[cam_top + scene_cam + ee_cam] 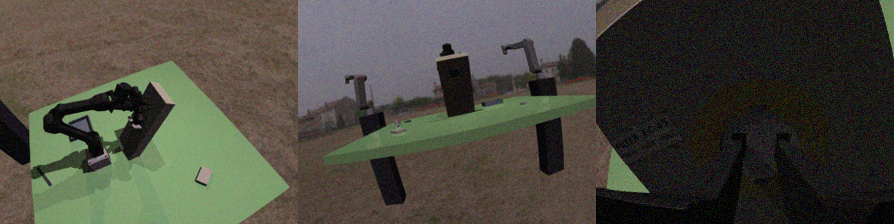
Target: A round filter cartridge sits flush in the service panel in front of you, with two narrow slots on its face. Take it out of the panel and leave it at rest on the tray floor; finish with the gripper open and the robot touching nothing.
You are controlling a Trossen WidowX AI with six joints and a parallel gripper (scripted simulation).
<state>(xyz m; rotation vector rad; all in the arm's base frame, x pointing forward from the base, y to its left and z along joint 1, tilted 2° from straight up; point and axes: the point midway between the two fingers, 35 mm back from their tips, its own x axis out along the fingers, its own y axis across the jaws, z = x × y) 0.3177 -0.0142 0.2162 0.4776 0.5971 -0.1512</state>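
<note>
Now: gripper tip 1 cm short of the round filter cartridge and 1 cm above it. Also, from my gripper tip: small tan block (13 cm ahead, 37 cm to the right, 28 cm below); grey framed box (41 cm behind, 29 cm to the left, 27 cm below).
</note>
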